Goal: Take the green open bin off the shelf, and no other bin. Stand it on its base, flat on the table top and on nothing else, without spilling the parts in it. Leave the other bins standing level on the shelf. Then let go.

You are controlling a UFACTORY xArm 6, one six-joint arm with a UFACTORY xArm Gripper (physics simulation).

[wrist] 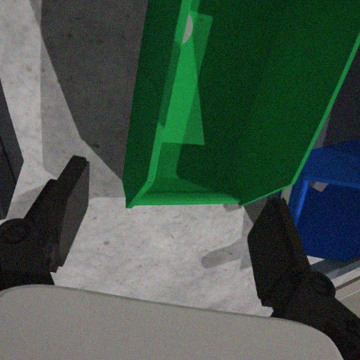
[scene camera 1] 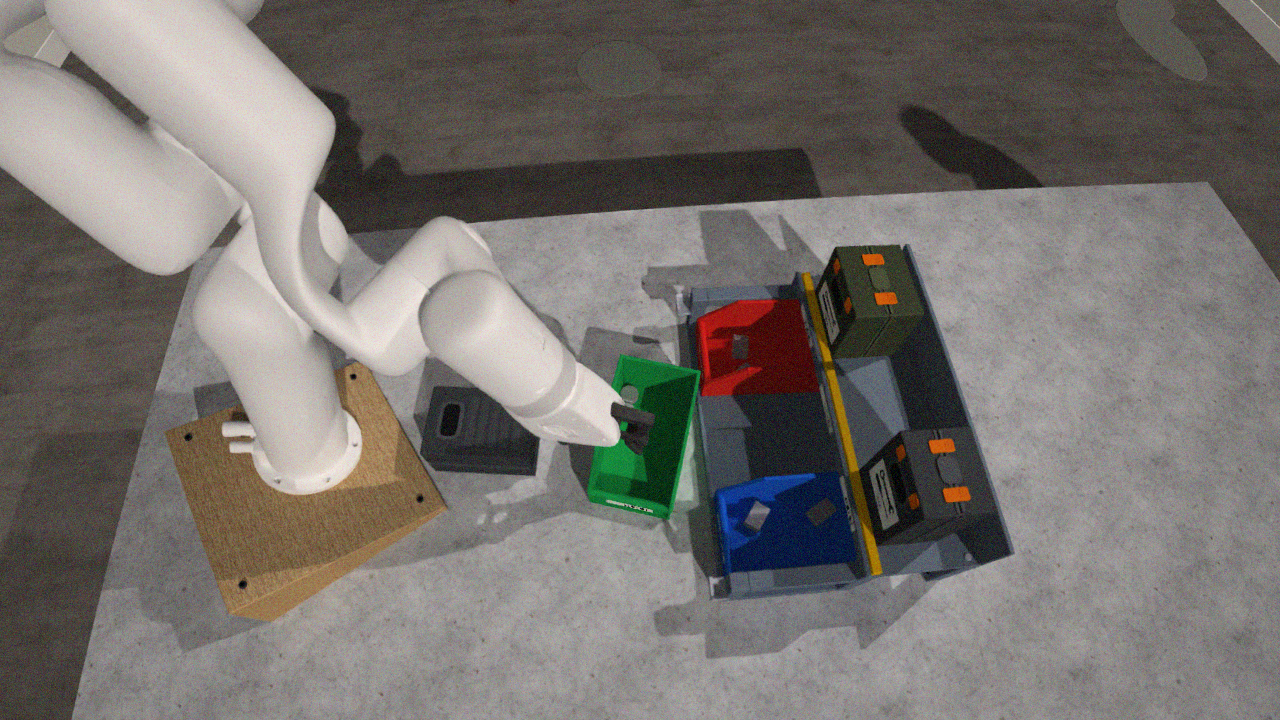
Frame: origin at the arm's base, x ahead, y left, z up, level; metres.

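Seen in the pictures: gripper, fingertip midpoint: (scene camera 1: 604, 437); arm's base, origin of the base link: (scene camera 1: 309, 448).
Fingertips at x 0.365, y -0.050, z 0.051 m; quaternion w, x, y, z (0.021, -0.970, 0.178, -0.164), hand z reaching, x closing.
Note:
Pixels of each thing's top centre, then the offset from my fingertips to it. "spot": a spot on its surface instead.
- green open bin, middle of its top: (scene camera 1: 645, 424) dx +0.050, dy +0.017, dz -0.019 m
- shelf, surface spot: (scene camera 1: 792, 583) spot: dx +0.176, dy -0.184, dz -0.009 m
- round light part, middle of its top: (scene camera 1: 629, 393) dx +0.039, dy +0.089, dz -0.081 m
- red bin, middle of its top: (scene camera 1: 770, 333) dx +0.225, dy +0.117, dz -0.013 m
- blue bin, middle of its top: (scene camera 1: 803, 519) dx +0.205, dy -0.120, dz -0.013 m
- dark grey box, middle of its top: (scene camera 1: 478, 420) dx -0.148, dy +0.051, dz -0.029 m
- olive case, middle of its top: (scene camera 1: 879, 279) dx +0.324, dy +0.106, dz +0.103 m
- black case, middle of its top: (scene camera 1: 948, 470) dx +0.305, dy -0.124, dz +0.128 m
- yellow strip, middle of its top: (scene camera 1: 839, 404) dx +0.270, dy -0.004, dz +0.018 m
The green open bin (scene camera 1: 653, 461) (wrist: 250, 100) is off the shelf (scene camera 1: 792, 583), open side up on the table in front of it; whether its base lies fully flat is hard to tell. A round light part (scene camera 1: 630, 394) (wrist: 188, 29) shows in it. My gripper (scene camera 1: 642, 432) (wrist: 176, 200) is open and empty; in the scene view it appears over the bin, and in the wrist view the bin's near end lies beyond and between the fingertips. The red bin (scene camera 1: 769, 358) and the blue bin (scene camera 1: 792, 546) (wrist: 325, 225) stand on the shelf with apparently level bases.
A dark grey box (scene camera 1: 487, 443) (wrist: 7, 170) lies left of the green bin, near the arm's wooden base plate (scene camera 1: 304, 537). An olive case (scene camera 1: 868, 304) and a black case (scene camera 1: 930, 492) stand on the shelf's far side, behind a yellow strip (scene camera 1: 844, 420).

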